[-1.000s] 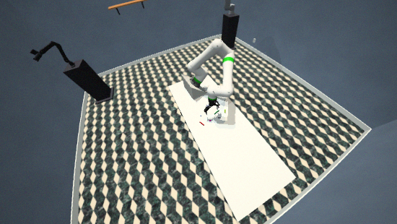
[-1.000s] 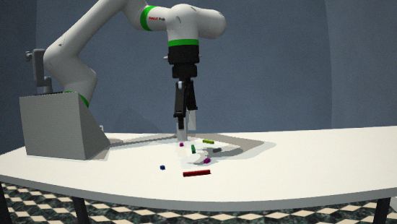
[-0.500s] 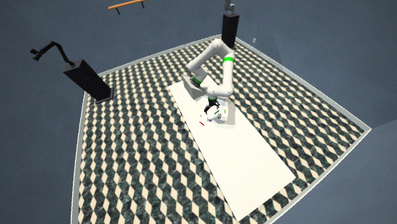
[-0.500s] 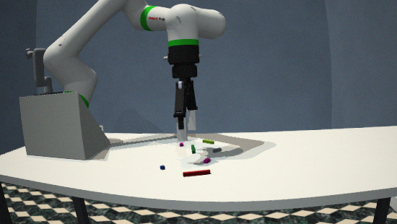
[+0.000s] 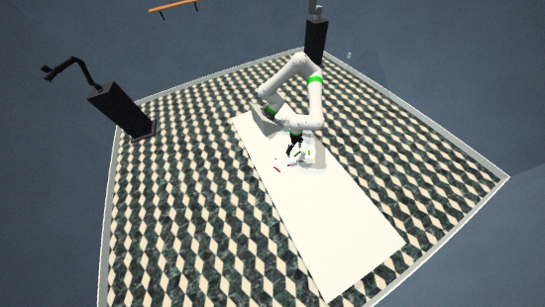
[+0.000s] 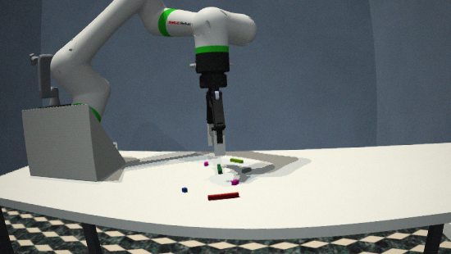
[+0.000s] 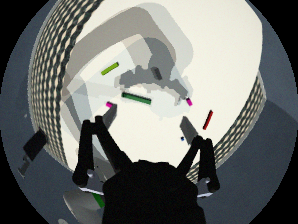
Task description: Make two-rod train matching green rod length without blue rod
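The grey rod lies 80 mm ahead of my hand, 30 mm to the left of it and 80 mm below it. Round my hand: blue rod (40 mm behind, 160 mm to the right, 80 mm below); then green rod (10 mm behind, 40 mm to the left, 80 mm below); then lime rod (20 mm ahead, 140 mm to the left, 80 mm below).
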